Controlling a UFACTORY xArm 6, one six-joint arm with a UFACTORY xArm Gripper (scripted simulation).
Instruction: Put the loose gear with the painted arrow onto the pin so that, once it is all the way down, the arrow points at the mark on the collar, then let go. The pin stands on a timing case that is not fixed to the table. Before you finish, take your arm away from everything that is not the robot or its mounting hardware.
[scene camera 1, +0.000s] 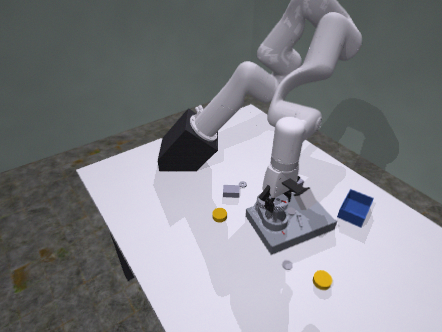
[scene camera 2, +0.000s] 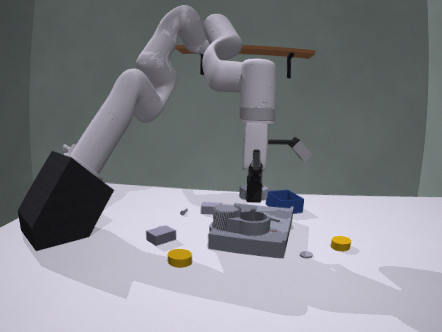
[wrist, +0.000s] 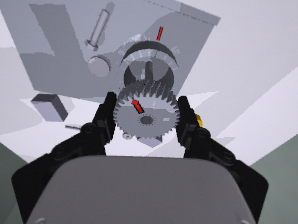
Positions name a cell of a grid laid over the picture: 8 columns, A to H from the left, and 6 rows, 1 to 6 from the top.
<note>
I see my gripper (scene camera 2: E4), a gear (wrist: D3), a grey timing case (scene camera 2: E5) and a blue bin (scene camera 1: G4).
The grey timing case shows as well in scene camera 1 (scene camera 1: F5) and in the wrist view (wrist: B2). My gripper is seen too in scene camera 1 (scene camera 1: F4) and in the wrist view (wrist: D3). The wrist view misses the blue bin: it is out of frame.
</note>
